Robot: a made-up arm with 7 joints. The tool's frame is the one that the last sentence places. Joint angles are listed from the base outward.
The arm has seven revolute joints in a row. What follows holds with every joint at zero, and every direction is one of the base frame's.
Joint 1 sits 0.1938 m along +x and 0.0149 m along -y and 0.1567 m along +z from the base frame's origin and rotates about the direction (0.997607, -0.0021, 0.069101).
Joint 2 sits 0.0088 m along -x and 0.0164 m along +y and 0.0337 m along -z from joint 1 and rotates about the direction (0.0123, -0.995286, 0.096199).
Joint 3 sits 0.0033 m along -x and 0.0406 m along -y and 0.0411 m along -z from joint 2 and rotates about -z.
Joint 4 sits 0.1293 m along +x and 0.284 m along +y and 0.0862 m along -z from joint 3 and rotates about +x.
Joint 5 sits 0.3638 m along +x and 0.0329 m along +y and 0.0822 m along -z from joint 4 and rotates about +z.
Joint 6 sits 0.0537 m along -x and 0.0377 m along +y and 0.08 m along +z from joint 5 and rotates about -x.
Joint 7 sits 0.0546 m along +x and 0.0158 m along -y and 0.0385 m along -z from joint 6 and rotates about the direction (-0.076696, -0.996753, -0.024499).
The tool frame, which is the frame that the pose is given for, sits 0.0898 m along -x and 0.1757 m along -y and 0.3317 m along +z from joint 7; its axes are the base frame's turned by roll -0.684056, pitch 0.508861 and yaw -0.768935 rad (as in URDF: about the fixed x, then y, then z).
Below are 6 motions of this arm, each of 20 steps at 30 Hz.
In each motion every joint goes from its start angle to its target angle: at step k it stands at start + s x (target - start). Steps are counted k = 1, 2, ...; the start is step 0. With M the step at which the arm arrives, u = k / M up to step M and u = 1 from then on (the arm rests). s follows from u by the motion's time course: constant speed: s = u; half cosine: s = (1 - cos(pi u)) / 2; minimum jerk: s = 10 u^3 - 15 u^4 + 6 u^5.
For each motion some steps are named. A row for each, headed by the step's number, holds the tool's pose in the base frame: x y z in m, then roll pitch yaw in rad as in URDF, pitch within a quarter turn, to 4 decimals.
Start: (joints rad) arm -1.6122 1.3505 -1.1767 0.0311 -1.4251 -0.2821 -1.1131
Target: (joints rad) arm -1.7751 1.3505 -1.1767 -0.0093 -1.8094 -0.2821 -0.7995
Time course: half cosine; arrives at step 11
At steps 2, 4, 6, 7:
2: 0.2168 -0.0122 -0.1222 -1.6974 -0.2480 -0.5310
4: 0.1871 -0.0520 -0.1046 -1.6210 -0.2651 -0.4838
6: 0.1490 -0.1066 -0.0857 -1.5224 -0.2960 -0.4232
7: 0.1309 -0.1342 -0.0781 -1.4749 -0.3145 -0.3943

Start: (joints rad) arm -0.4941 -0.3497 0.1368 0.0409 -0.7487 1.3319 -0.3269
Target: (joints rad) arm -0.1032 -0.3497 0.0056 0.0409 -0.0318 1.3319 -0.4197
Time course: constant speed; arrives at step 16
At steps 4, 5, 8, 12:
4: 0.9322 0.2828 -0.1295 -1.9943 -0.8221 -1.6999
5: 0.9218 0.3053 -0.1232 -2.0221 -0.7820 -1.6368
8: 0.8876 0.3693 -0.0974 -2.0730 -0.6565 -1.4717
12: 0.8361 0.4438 -0.0484 -2.0830 -0.4864 -1.2867

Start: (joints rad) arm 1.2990 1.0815 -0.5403 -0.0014 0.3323 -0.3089 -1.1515
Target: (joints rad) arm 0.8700 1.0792 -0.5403 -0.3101 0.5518 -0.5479 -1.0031
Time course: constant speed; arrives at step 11
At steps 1, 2, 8, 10, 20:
1: 0.4242 -0.2329 0.8890 -0.0762 0.3158 0.3478
2: 0.4221 -0.2016 0.9003 -0.1308 0.3249 0.3233
8: 0.4185 -0.0034 0.9363 -0.4644 0.3702 0.1815
10: 0.4206 0.0643 0.9356 -0.5768 0.3830 0.1348
20: 0.4223 0.0981 0.9327 -0.6331 0.3890 0.1111

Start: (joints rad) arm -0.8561 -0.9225 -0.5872 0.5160 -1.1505 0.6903 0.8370
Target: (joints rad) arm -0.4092 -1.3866 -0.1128 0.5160 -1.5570 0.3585 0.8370
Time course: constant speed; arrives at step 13
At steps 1, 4, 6, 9, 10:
1: 0.4524 0.3459 -0.2282 -1.8862 -0.4935 -1.3746
4: 0.4895 0.3205 -0.2508 -1.8686 -0.5674 -1.5682
6: 0.5049 0.3026 -0.2719 -1.8675 -0.6256 -1.6805
9: 0.5126 0.2769 -0.3119 -1.8799 -0.7300 -1.8185
10: 0.5108 0.2691 -0.3272 -1.8876 -0.7695 -1.8552

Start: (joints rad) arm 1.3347 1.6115 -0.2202 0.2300 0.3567 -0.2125 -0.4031
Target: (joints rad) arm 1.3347 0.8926 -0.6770 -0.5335 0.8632 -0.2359 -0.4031
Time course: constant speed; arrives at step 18
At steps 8, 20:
8: 0.1606 -0.3769 0.6985 0.2929 -0.2721 -0.2461
20: 0.2141 -0.1199 0.8968 -0.3909 -0.1918 0.0327

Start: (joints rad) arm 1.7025 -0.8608 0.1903 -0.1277 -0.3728 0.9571 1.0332
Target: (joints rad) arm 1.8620 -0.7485 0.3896 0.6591 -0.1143 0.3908 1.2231
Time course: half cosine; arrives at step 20
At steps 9, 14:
9: 0.3316 0.1366 0.4291 0.4904 0.7256 0.0701
14: 0.2723 0.1628 0.3540 1.1270 1.0222 0.3085

